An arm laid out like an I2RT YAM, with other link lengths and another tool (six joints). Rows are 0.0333 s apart.
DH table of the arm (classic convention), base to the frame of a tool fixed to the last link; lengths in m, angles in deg. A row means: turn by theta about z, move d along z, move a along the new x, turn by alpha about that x. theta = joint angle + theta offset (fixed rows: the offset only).
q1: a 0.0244, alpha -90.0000, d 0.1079, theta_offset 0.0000
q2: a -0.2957, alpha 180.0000, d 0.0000, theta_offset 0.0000
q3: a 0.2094, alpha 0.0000, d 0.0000, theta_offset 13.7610
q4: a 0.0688, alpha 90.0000, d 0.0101, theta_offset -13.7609
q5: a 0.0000, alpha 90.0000, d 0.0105, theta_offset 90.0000
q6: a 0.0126, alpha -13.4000, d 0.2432, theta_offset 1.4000
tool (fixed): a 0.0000, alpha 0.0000, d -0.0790, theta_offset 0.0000
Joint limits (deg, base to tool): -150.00..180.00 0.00..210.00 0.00..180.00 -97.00..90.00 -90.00..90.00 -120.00..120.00
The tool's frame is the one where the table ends.
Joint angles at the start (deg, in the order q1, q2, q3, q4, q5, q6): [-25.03 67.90 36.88 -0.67 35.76 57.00]
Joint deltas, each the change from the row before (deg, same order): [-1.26 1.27 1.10 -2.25 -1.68 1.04]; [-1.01 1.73 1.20 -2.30 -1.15 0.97]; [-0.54 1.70 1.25 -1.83 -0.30 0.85]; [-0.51 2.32 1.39 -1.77 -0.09 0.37]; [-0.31 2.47 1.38 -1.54 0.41 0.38]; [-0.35 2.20 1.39 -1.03 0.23 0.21]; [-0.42 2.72 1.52 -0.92 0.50 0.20]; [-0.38 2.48 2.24 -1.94 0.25 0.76]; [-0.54 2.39 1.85 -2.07 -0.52 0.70]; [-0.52 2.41 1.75 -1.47 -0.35 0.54]
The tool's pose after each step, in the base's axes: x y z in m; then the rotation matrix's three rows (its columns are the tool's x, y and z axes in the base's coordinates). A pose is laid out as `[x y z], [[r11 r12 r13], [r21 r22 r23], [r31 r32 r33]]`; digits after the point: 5 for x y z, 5 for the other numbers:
[0.19090 -0.23003 0.20270], [[-0.83095 0.32208 0.45364], [-0.05920 0.75957 -0.64773], [-0.55319 -0.56509 -0.61209]]
[0.19093 -0.23259 0.19481], [[-0.84513 0.31535 0.43164], [-0.03020 0.77800 -0.62753], [-0.53371 -0.54338 -0.64799]]
[0.19158 -0.23510 0.18952], [[-0.85696 0.31366 0.40894], [-0.00536 0.78801 -0.61564], [-0.51535 -0.52977 -0.67361]]
[0.19305 -0.23848 0.18277], [[-0.87493 0.30362 0.37725], [0.01692 0.79773 -0.60278], [-0.48396 -0.52100 -0.70309]]
[0.19461 -0.24211 0.17632], [[-0.89208 0.29568 0.34170], [0.03878 0.80350 -0.59404], [-0.45021 -0.51668 -0.72825]]
[0.19719 -0.24612 0.17195], [[-0.90326 0.29087 0.31545], [0.05484 0.80740 -0.58745], [-0.42557 -0.51332 -0.74525]]
[0.19995 -0.25140 0.16621], [[-0.91572 0.28649 0.28173], [0.07426 0.80975 -0.58206], [-0.39488 -0.51209 -0.76278]]
[0.20313 -0.25610 0.16258], [[-0.92367 0.28840 0.25231], [0.09775 0.81400 -0.57257], [-0.37051 -0.50421 -0.78006]]
[0.20525 -0.25929 0.15568], [[-0.93195 0.28482 0.22440], [0.11981 0.82599 -0.55081], [-0.34223 -0.48644 -0.80390]]
[0.20800 -0.26327 0.14931], [[-0.93789 0.28384 0.19949], [0.13906 0.83436 -0.53340], [-0.31785 -0.47253 -0.82200]]

